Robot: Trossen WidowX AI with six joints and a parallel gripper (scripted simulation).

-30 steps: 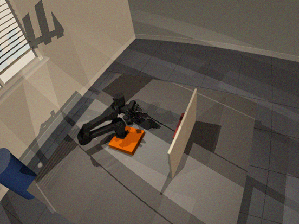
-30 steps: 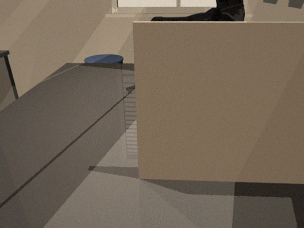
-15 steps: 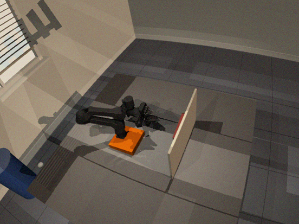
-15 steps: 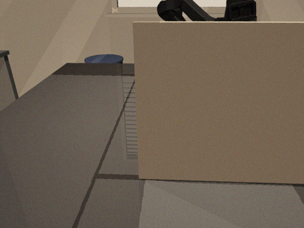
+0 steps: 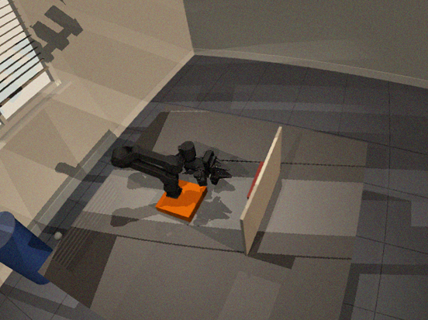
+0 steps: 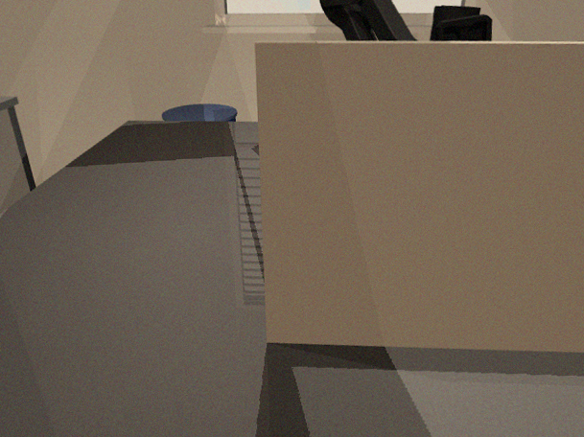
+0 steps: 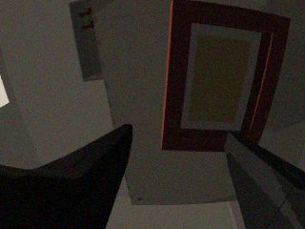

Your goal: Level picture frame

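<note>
The picture frame is 13 cm ahead of my gripper tip and 5 cm below it. From my gripper tip the other things lie so: beige wall panel 14 cm ahead, 6 cm below, 1 cm to the right.
</note>
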